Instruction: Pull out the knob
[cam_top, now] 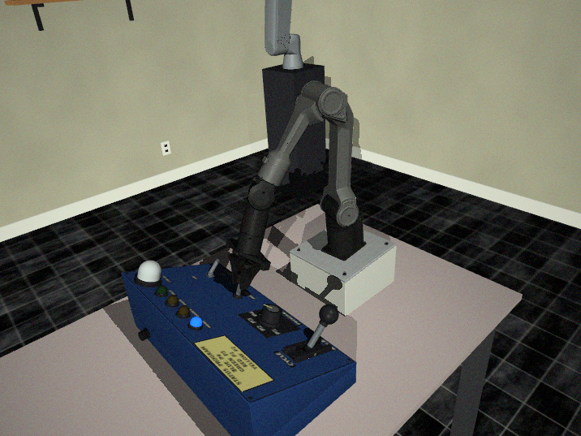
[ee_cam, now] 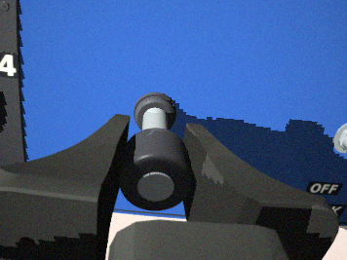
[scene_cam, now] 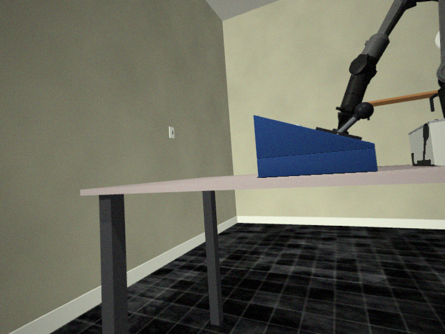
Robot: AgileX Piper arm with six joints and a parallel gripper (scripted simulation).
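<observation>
The mode knob lies 1 cm above my hand. Also, from my hand: program dial: 11 cm to the left, 2 cm ahead, 1 cm below; then toggle switch: 12 cm to the right, 2 cm below; then blue console: 6 cm to the left, 4 cm ahead, 3 cm below.
</observation>
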